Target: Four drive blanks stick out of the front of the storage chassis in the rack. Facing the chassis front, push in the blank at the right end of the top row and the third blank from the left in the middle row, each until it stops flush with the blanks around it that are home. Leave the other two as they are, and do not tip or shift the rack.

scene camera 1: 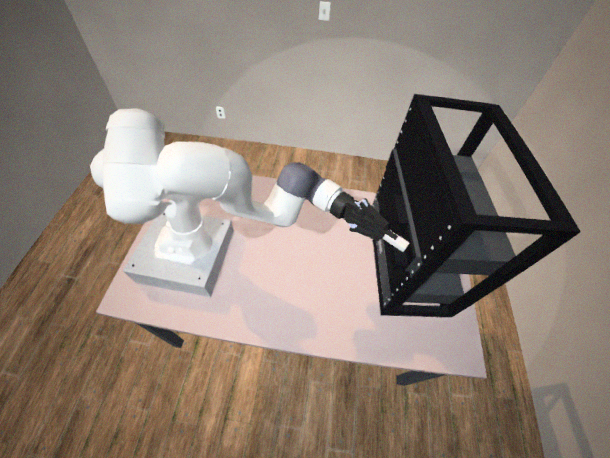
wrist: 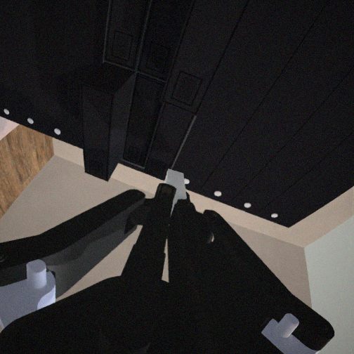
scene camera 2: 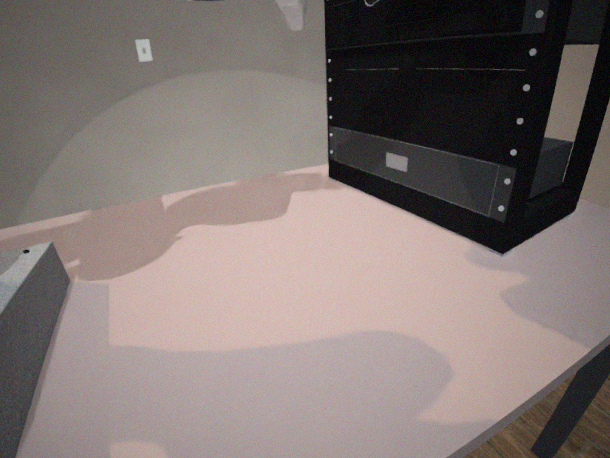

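Note:
The black rack [scene camera 1: 450,175] [scene camera 2: 415,197] stands upright at the right end of the table. In the wrist view its chassis front is dark, with blanks in rows. One long blank [wrist: 97,125] sticks far out near the chassis's right end, in a row toward the rack's bottom. A top-row blank [wrist: 185,87] seems to stand proud of the chassis edge. The right-end top-row blank [wrist: 170,137] is just beyond the fingertips; its depth is hard to tell. My gripper [scene camera 1: 397,241] [wrist: 171,183] is shut and empty, its pale tip close to the rack front. Contact cannot be told.
Dark panels [wrist: 260,115] cover the rack front above the chassis. A grey unit [scene camera 2: 440,177] with a pale label is low in the rack. The rack stands on the pink table [scene camera 1: 300,280] [scene camera 2: 300,280]. A row of pale screws runs down each front side post.

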